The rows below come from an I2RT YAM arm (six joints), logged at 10 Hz.
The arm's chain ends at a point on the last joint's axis. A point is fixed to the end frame.
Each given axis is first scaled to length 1.
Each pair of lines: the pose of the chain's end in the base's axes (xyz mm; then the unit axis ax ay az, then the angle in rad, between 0 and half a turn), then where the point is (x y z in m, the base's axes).
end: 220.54 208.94 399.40 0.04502 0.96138 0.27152 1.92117
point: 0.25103 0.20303 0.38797
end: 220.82 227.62 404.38 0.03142 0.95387 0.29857 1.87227
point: 0.25210 0.22283 0.39470
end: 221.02 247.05 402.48 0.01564 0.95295 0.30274 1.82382
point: 0.25281 0.24243 0.39453
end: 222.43 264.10 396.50 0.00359 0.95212 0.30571 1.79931
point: 0.25448 0.25973 0.38950
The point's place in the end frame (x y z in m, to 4 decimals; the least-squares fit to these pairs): -0.0021 -0.0158 0.0290
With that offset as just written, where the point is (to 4 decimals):
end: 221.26 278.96 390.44 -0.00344 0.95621 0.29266 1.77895
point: 0.2534 0.2741 0.3841
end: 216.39 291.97 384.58 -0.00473 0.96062 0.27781 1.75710
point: 0.2485 0.2864 0.3789
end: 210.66 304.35 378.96 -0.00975 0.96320 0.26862 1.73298
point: 0.2428 0.2983 0.3741
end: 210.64 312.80 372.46 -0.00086 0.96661 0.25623 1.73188
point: 0.2426 0.3060 0.3675
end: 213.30 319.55 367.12 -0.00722 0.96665 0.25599 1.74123
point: 0.2453 0.3130 0.3620
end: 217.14 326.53 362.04 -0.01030 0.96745 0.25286 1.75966
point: 0.2491 0.3202 0.3564
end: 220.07 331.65 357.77 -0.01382 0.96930 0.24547 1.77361
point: 0.2520 0.3252 0.3517
